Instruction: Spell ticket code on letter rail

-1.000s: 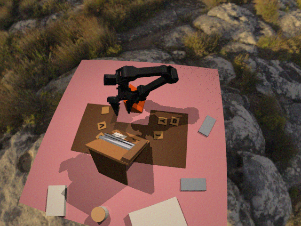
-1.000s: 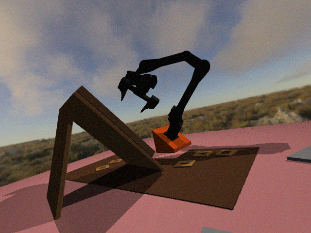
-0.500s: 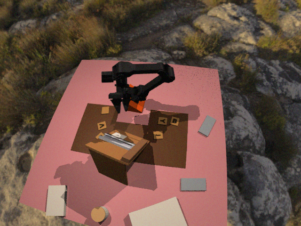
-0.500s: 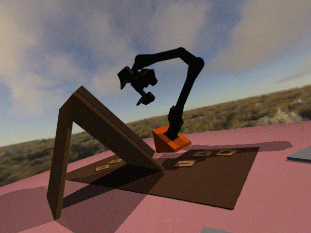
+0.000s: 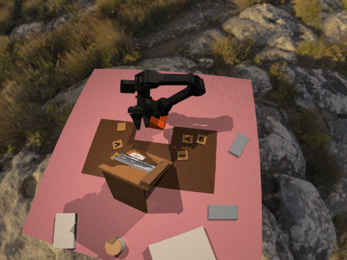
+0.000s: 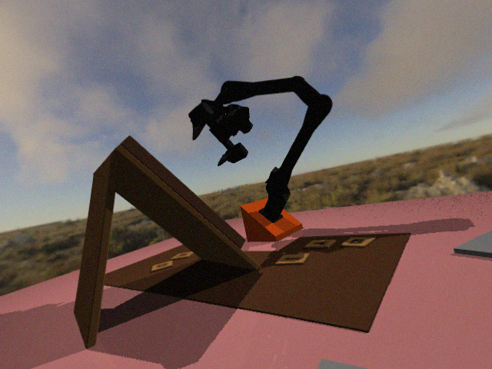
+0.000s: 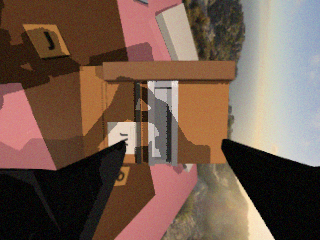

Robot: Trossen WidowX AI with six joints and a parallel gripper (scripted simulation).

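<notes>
The white ticket lies 60 mm ahead of my gripper tip, 50 mm to the right of it and 200 mm below it. From my gripper tip the other things lie so: brown mat (40 mm behind, 10 mm to the right, 280 mm below); then white block (510 mm ahead, 390 mm to the right, 270 mm below).
</notes>
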